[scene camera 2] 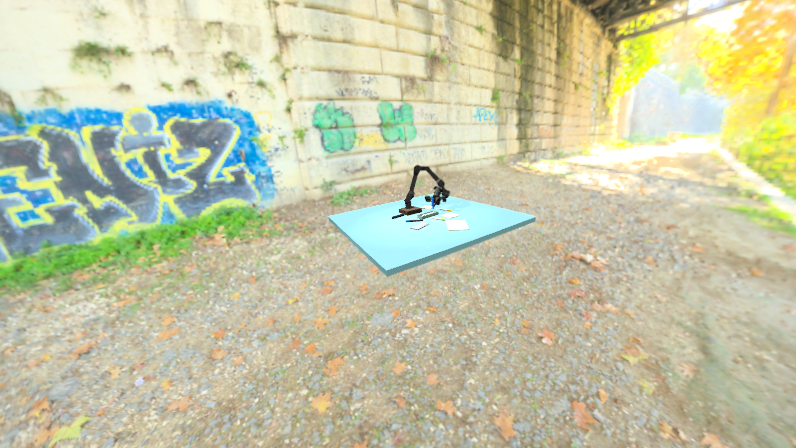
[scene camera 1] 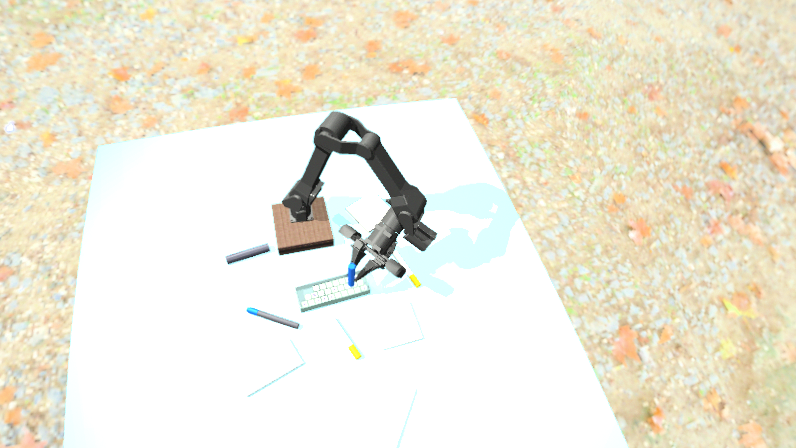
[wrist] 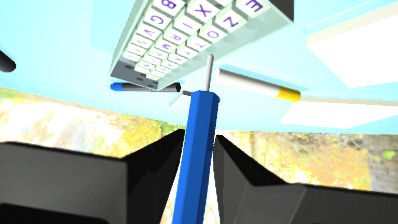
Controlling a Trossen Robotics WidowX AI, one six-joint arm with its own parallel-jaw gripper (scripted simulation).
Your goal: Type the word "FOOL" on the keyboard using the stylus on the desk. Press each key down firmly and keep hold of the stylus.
I see my gripper (scene camera 1: 351, 279).
My gripper shows as well in the wrist view (wrist: 199, 138).
